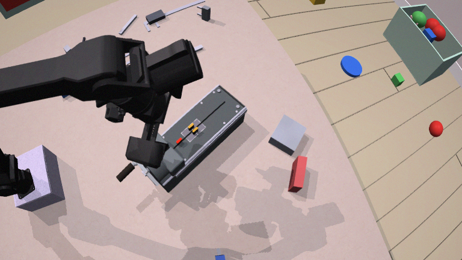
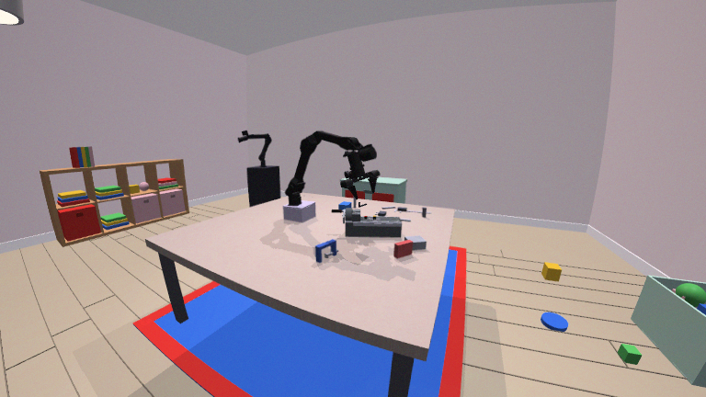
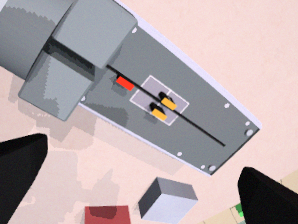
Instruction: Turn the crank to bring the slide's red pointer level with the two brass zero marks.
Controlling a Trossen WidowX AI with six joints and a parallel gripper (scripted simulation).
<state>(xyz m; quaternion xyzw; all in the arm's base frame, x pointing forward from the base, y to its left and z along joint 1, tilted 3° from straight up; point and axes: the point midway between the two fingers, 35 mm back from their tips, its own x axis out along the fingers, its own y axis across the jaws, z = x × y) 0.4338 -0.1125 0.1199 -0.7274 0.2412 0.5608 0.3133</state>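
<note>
The dark brown crank handle is 140 mm behind my gripper tip, 10 mm to the right of it and 80 mm below it. From my gripper tip the other things lie so: red pointer 100 mm below; then red block 200 mm ahead, 200 mm to the right, 160 mm below; then grey block 240 mm ahead, 100 mm to the right, 170 mm below.
</note>
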